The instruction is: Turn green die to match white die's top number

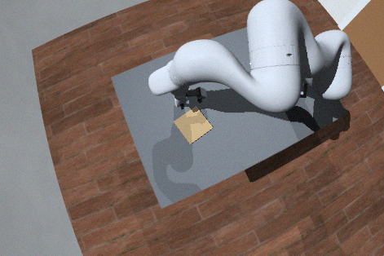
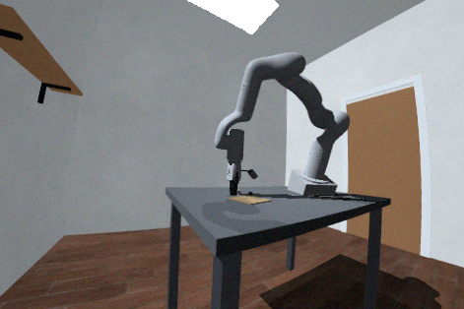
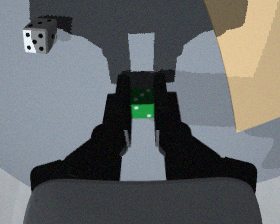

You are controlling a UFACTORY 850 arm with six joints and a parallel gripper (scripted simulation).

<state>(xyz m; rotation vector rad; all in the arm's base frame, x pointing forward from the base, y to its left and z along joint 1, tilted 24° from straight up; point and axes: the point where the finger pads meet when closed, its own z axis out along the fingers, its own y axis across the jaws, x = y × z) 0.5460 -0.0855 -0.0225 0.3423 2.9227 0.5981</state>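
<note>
Right now my hand is 1 cm past the mat, 13 cm to the right of it and 2 cm above it. The rest, counted from my hand: green die 1 cm ahead, 1 cm below; black die 9 cm behind, 2 cm to the left, 1 cm below; white die 6 cm behind, 5 cm to the right, 1 cm below.
</note>
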